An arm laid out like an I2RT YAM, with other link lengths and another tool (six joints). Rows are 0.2 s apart.
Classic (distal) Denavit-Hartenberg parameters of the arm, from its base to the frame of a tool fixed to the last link. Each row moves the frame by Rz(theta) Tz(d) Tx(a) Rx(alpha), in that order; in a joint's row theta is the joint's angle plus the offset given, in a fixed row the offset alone. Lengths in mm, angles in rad.
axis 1: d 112.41; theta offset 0; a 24.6; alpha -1.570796
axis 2: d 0; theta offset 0; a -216.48; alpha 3.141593
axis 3: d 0; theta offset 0.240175; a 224.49; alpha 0
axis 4: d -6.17; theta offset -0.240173; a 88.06; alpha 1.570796
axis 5: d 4.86; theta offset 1.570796; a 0; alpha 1.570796
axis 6: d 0; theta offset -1.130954; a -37.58; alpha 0
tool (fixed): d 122.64; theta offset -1.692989; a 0; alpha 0
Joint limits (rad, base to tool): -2.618..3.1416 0..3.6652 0..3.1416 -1.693..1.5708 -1.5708..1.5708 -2.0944..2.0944
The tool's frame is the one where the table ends.
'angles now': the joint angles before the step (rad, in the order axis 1, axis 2, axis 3, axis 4, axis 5, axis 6). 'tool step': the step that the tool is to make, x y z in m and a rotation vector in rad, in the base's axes. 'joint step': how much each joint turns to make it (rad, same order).
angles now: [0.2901, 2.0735, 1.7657, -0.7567, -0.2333, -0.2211]
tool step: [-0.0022, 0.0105, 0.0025, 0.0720, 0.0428, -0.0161]
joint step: [0.0035, 0.0158, 0.0227, -0.0118, -0.0617, 0.0585]
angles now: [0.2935, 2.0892, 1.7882, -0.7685, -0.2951, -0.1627]
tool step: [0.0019, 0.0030, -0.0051, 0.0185, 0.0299, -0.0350]
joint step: [0.0001, 0.0255, 0.0137, 0.0018, -0.0065, 0.0454]
